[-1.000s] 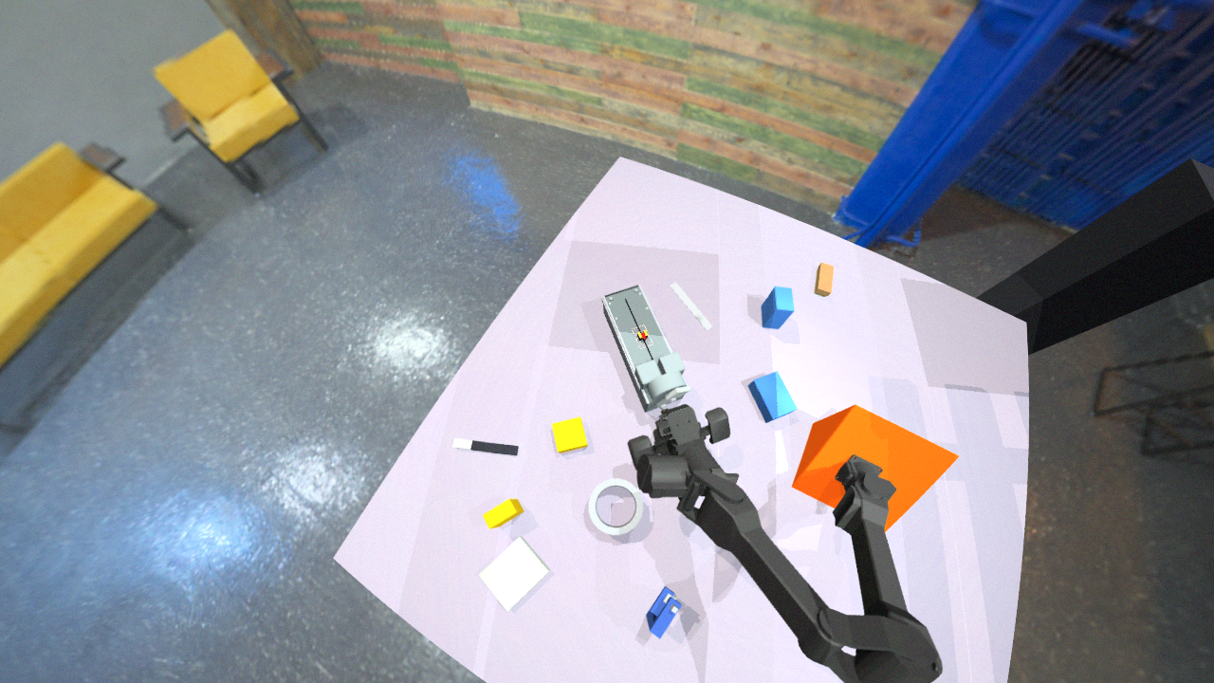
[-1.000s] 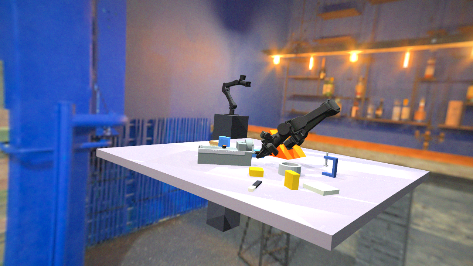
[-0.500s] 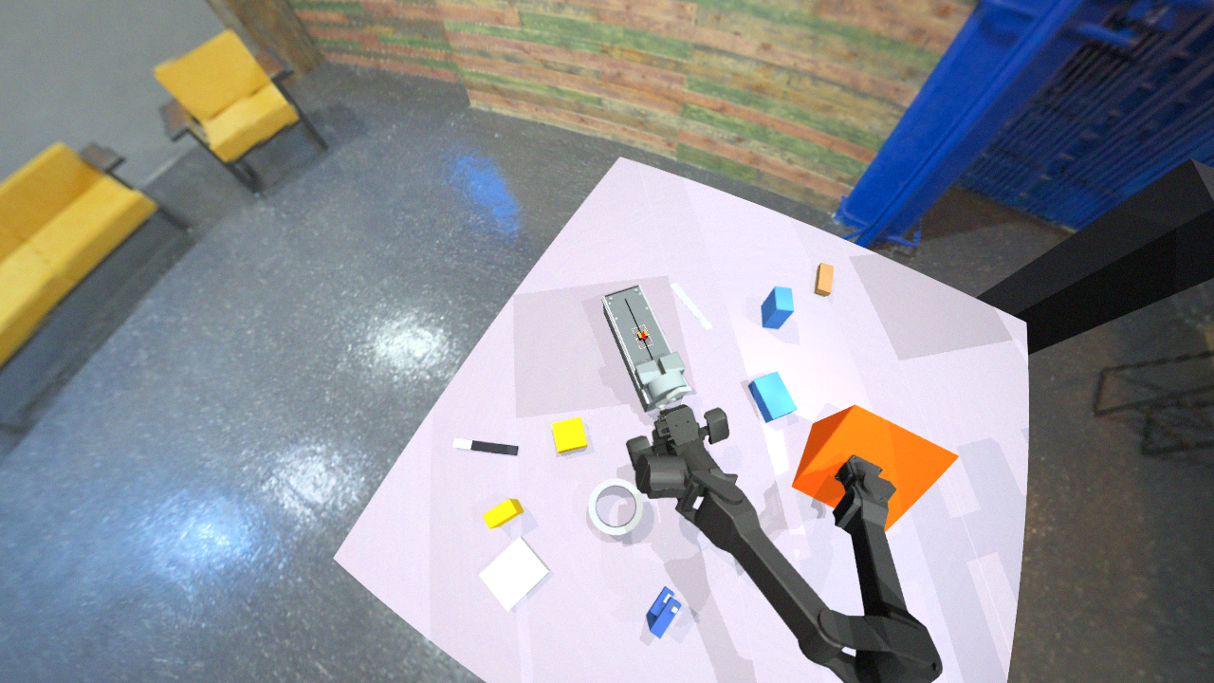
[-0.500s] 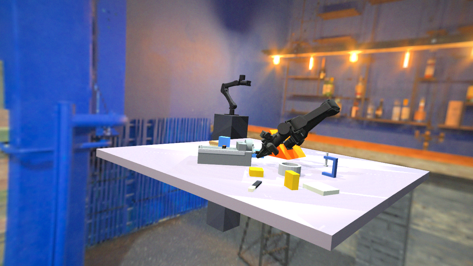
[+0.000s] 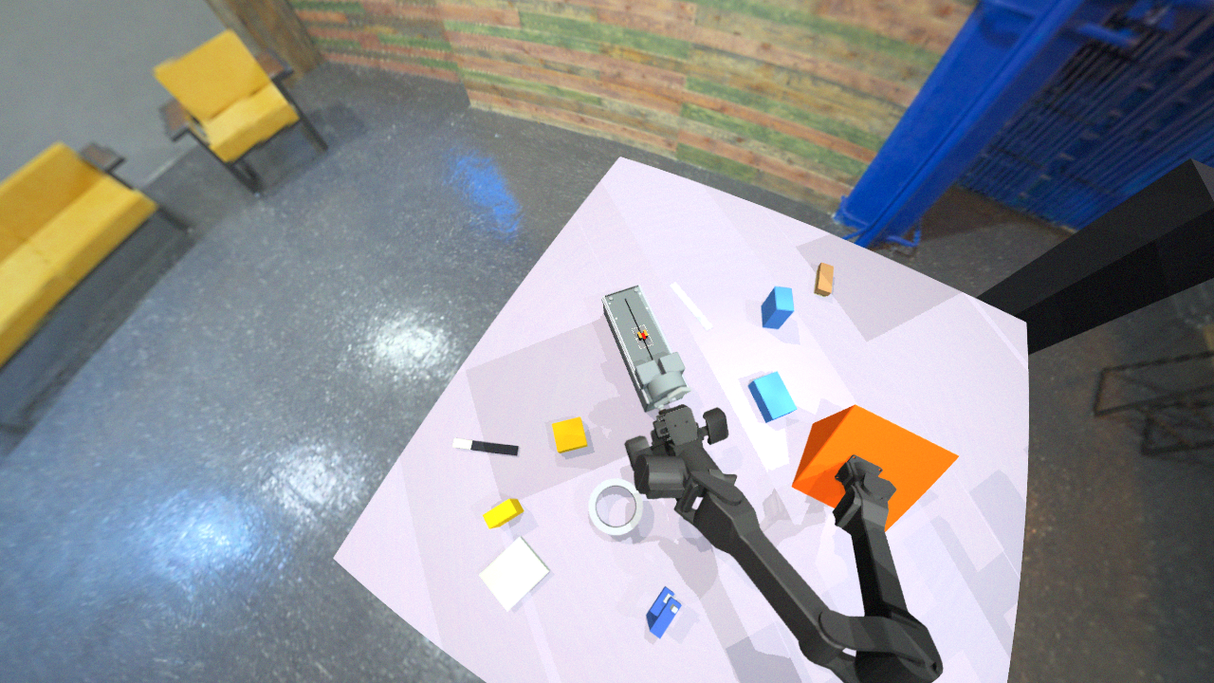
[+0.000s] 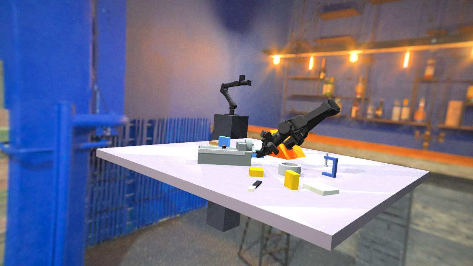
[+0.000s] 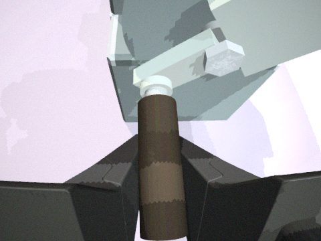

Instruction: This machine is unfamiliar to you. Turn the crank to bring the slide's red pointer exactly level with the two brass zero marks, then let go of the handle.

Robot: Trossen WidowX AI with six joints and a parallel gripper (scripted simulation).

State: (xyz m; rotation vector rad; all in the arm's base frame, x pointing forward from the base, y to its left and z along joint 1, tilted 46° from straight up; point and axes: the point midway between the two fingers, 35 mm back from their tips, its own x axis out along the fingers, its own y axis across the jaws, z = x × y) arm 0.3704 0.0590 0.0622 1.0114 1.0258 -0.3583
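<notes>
Right now my gripper tip is 30 mm below the brown crank handle, 10 mm to the right of it and 10 mm past it. From my gripper tip the other things lie so: metal strip (290 mm to the right, 60 mm ahead, 40 mm below); then blue clamp (310 mm to the left, 160 mm behind, 10 mm above); then red pointer (120 mm to the right, 110 mm ahead, 40 mm above).
</notes>
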